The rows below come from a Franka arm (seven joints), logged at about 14 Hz.
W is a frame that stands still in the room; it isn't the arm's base.
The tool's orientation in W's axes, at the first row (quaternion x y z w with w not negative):
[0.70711, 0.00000, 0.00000, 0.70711]
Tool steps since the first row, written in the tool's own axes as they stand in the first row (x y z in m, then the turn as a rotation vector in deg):
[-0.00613, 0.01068, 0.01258, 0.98, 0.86, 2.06]
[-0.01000, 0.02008, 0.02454, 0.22, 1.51, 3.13]
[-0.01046, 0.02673, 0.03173, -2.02, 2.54, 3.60]
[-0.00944, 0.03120, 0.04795, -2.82, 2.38, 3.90]
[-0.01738, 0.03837, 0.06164, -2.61, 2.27, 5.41]
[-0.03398, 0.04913, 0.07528, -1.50, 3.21, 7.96]
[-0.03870, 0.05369, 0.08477, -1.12, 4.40, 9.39]
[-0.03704, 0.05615, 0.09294, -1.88, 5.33, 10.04]
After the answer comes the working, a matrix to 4 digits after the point.
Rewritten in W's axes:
[-0.00613, -0.01258, 0.01068, 0.98, -2.06, 0.86]
[-0.01000, -0.02454, 0.02008, 0.22, -3.13, 1.51]
[-0.01046, -0.03173, 0.02673, -2.02, -3.60, 2.54]
[-0.00944, -0.04795, 0.03120, -2.82, -3.90, 2.38]
[-0.01738, -0.06164, 0.03837, -2.61, -5.41, 2.27]
[-0.03398, -0.07528, 0.04913, -1.50, -7.96, 3.21]
[-0.03870, -0.08477, 0.05369, -1.12, -9.39, 4.40]
[-0.03704, -0.09294, 0.05615, -1.88, -10.04, 5.33]

The tool's axes in the first row as the columns of a matrix, in W's axes (rounded; the answer above uses it unrounded):
[1.0000, 0.0000, 0.0000]
[0.0000, 0.0000, -1.0000]
[0.0000, 1.0000, 0.0000]

